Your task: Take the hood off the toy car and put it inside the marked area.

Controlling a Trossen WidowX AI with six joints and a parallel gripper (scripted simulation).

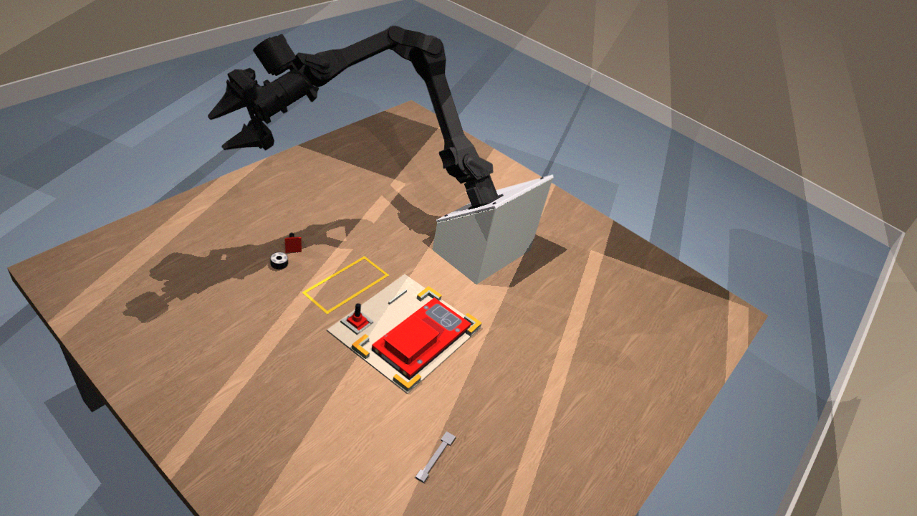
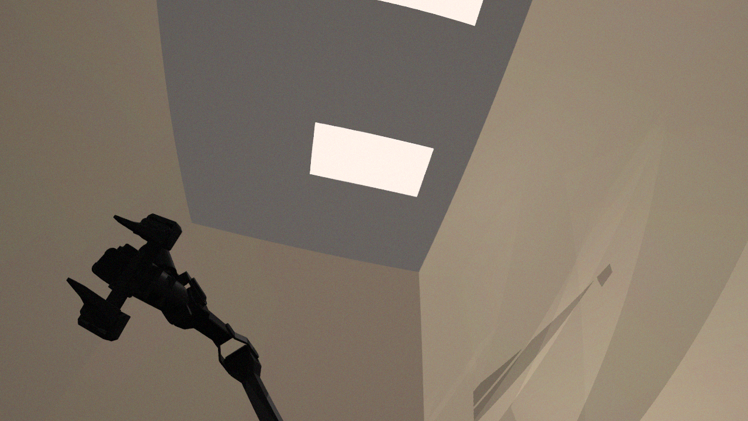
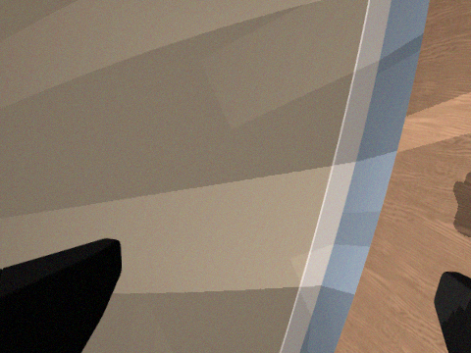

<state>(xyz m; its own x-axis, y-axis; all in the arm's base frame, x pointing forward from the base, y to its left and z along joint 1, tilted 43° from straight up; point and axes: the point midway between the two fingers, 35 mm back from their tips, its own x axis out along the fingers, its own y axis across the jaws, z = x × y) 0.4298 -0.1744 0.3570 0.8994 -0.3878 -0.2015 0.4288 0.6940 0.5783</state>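
The red hood is 460 mm to the left of my gripper tip, 310 mm below it and 110 mm behind it. The rest, counted from my gripper tip: wheel 340 mm below, 80 mm to the left, 80 mm behind; then grey bar 660 mm to the left, 340 mm below, 50 mm ahead; then red-and-black post 330 mm to the left, 310 mm below, 90 mm behind.
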